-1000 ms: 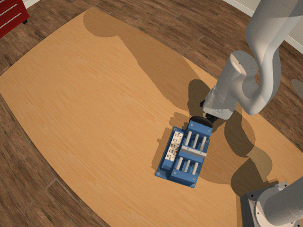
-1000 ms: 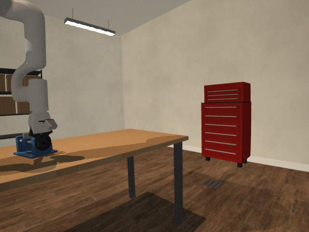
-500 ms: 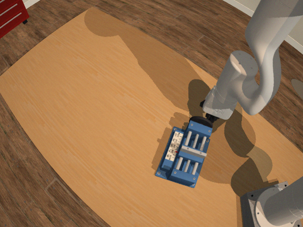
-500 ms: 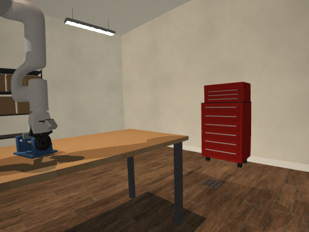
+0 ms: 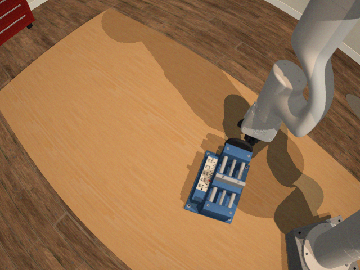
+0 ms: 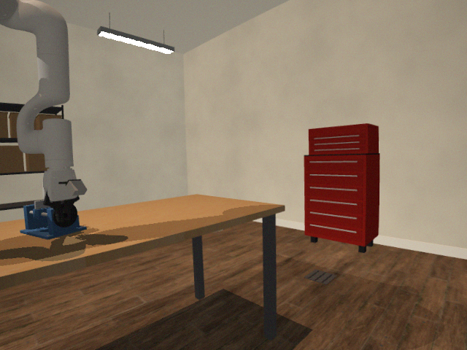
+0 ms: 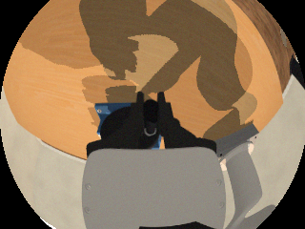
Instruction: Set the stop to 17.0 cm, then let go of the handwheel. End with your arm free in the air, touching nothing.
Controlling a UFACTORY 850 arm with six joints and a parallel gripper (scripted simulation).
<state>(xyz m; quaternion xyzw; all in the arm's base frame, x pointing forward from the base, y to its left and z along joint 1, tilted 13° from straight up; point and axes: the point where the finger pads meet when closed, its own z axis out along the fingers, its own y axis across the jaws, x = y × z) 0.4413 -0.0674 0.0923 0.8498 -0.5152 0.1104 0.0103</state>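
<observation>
The black handwheel lies 2 cm to the left of my hand. Round my hand: grey stop bar (3 cm behind, 16 cm to the left, 1 cm above).
</observation>
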